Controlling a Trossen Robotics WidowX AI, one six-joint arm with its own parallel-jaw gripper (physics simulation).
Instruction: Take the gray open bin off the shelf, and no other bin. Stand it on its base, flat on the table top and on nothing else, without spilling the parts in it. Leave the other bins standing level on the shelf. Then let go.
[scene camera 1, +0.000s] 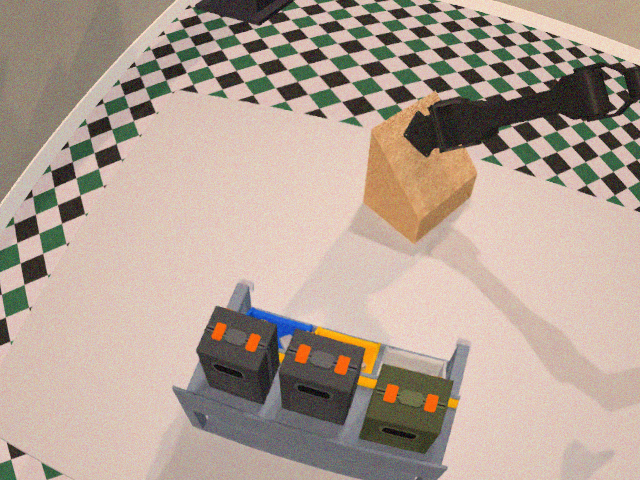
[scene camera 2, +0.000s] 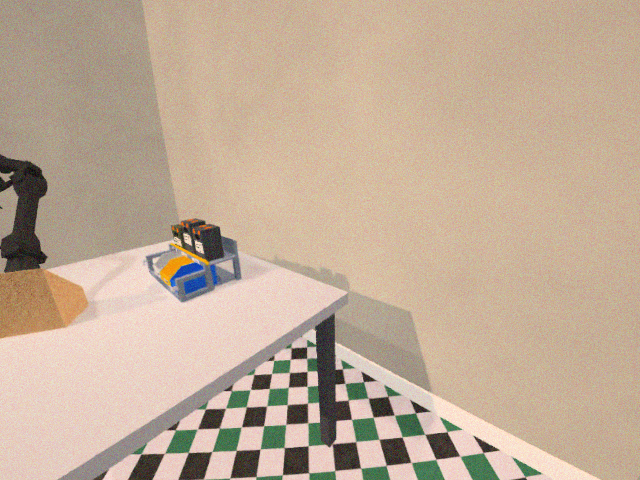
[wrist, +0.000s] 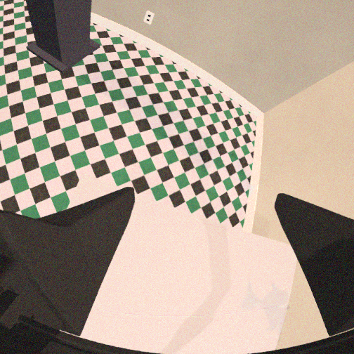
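Pixels of known places: gripper, fingertip midpoint: (scene camera 2: 13, 202); arm's base at its link origin: (scene camera 1: 422, 134) (scene camera 2: 19, 279).
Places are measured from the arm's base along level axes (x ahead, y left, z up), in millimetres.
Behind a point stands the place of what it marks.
The gray open bin (scene camera 1: 413, 361) @[z -132, x 348, y 168 mm] (scene camera 2: 162, 258) @[z -95, x 374, y 223 mm] sits in the lower tier of the blue-gray shelf (scene camera 1: 310, 431) @[z -55, x 559, y 100 mm] (scene camera 2: 237, 262) @[z -82, x 617, y -79 mm], at the end beside the yellow bin (scene camera 1: 373, 351) @[z -136, x 362, y 101 mm] (scene camera 2: 176, 265) @[z -105, x 418, y 118 mm]. The blue bin (scene camera 1: 281, 322) @[z -117, x 400, y -47 mm] (scene camera 2: 195, 283) @[z -117, x 455, y -89 mm] is at the other end. The boxes on the upper tier partly hide all three in scene camera 1, and the parts in the gray bin cannot be made out. My gripper (scene camera 1: 416, 135) (wrist: 206, 197) is open and empty, well away from the shelf. In scene camera 1 it overlaps the wooden block. The gripper does not show in scene camera 2.
Two black boxes (scene camera 1: 237, 356) @[z 65, x 554, y -9 mm] (scene camera 1: 321, 379) @[z 76, x 530, y 96 mm] and an olive box (scene camera 1: 407, 410) @[z 40, x 502, y 204 mm] stand on the upper tier, above and behind the open bins. A large angular wooden block (scene camera 1: 390, 188) @[z -66, x 97, y -11 mm] (scene camera 2: 31, 304) @[z -65, x 22, y -51 mm] stands on the white table (scene camera 1: 206, 206) @[z -156, x 246, y -319 mm] (scene camera 2: 155, 351) @[z -156, x 307, y -350 mm]. A wall is behind the shelf.
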